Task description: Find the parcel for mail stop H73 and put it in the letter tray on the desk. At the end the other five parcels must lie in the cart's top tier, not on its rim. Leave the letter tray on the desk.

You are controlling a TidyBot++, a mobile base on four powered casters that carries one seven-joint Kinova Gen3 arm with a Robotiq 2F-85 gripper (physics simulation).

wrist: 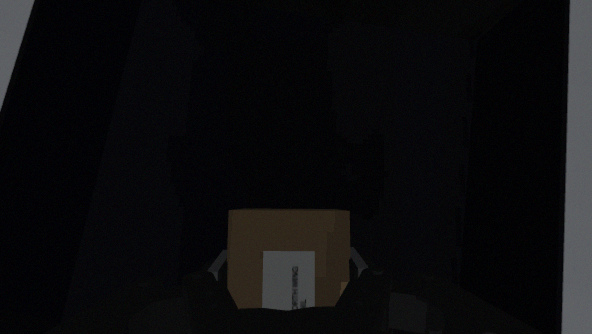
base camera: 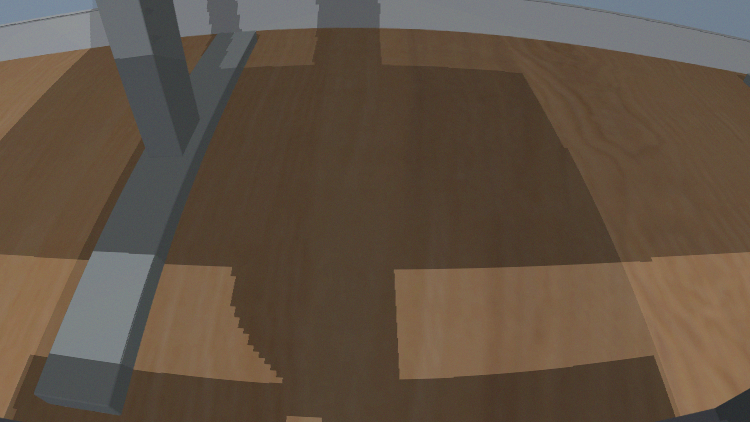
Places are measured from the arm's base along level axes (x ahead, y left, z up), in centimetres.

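Pixels of known places: gripper, between the fingertips: [wrist: 289, 265].
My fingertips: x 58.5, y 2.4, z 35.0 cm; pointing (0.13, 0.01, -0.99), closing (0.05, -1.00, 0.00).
Behind a point stands the place of what it marks.
A brown box-shaped parcel [wrist: 245, 235] @(x 60.4, y 4.6, z 37.6 cm) with a white label shows at the bottom middle of the wrist view. The print on the label is small, sideways and partly cut off, so the mail stop is not readable. My gripper [wrist: 289, 265] @(x 58.5, y 2.4, z 35.0 cm) is shut on this parcel, one finger at each side. The black letter tray [wrist: 515, 150] @(x 65.2, y -9.8, z 36.7 cm) fills most of the wrist view around and beyond the parcel. It is very dark, and whether the parcel touches its floor cannot be told. The other five parcels and the cart's top tier do not show.
The light grey desk top [wrist: 580, 150] @(x 66.4, y -18.2, z 32.4 cm) shows beyond the tray's right side and at the upper left. In the base view a grey post [base camera: 157, 94] @(x 50.2, y 22.3, z -28.0 cm) stands on a long grey foot bar [base camera: 123, 209] at the left, on the wooden floor [base camera: 367, 183] @(x 47.6, y -1.3, z -39.6 cm). A pale skirting [base camera: 445, 28] @(x 94.6, y -18.0, z -39.1 cm) runs along the back.
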